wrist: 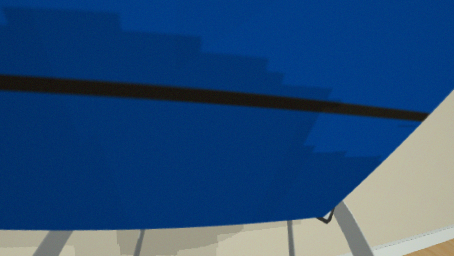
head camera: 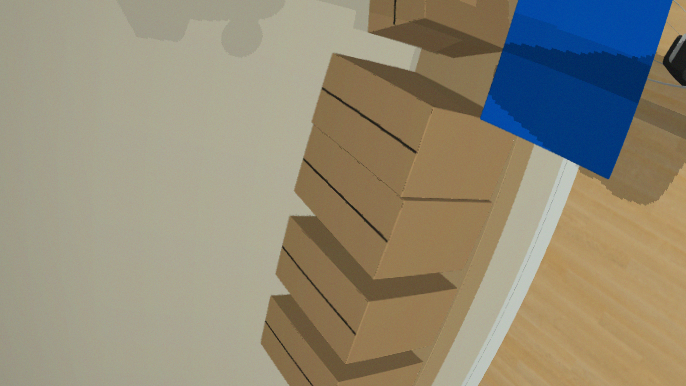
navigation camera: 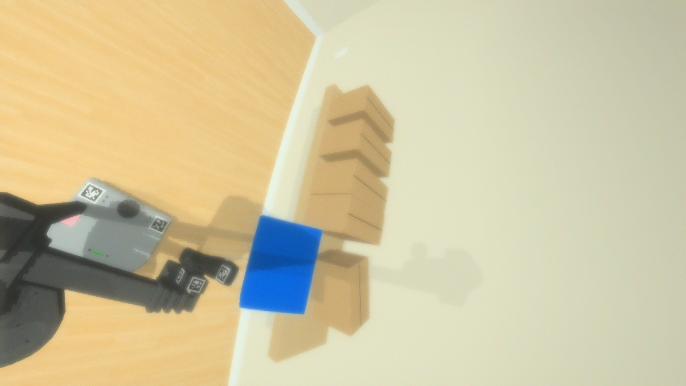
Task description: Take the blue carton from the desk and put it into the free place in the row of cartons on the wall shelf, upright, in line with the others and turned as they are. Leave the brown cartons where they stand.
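Frame: origin at the robot's base, x ahead, y left, z up, level; centimetres.
Seen in the pictures: robot's base at its link origin: (navigation camera: 128,208).
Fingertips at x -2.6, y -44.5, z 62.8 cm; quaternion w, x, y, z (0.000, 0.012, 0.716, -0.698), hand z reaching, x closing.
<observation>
Offsets run from my fingertips to a thing's top centre. Level surfaces: height alone.
The blue carton (head camera: 575,75) (navigation camera: 282,265) (wrist: 175,150) is held in the air in front of the wall shelf (head camera: 445,345) (navigation camera: 295,340). Its plain face shows in the head and navigation views. The wrist view shows a dark line across another face. My gripper (navigation camera: 260,272) is shut on it; the fingertips are hidden, and part of the gripper body shows at the head view's right edge. Several brown cartons @[dx +31.0, dy -9.3, dz +25.9 cm] (head camera: 452,155) (navigation camera: 327,212) stand in a row. Another brown carton @[dx +7.4, dy -18.6, dz +25.9 cm] (head camera: 450,25) (navigation camera: 340,295) stands past a gap, partly hidden behind the blue carton.
The wall (head camera: 125,200) (navigation camera: 525,175) rises behind the shelf, with the shadow of the robot on it. The wooden floor @[dz -62.8 cm] (head camera: 600,300) (navigation camera: 125,100) and a white skirting strip (head camera: 530,265) (navigation camera: 292,115) lie below. The robot's base (navigation camera: 112,225) and arm (navigation camera: 100,280) show in the navigation view.
</observation>
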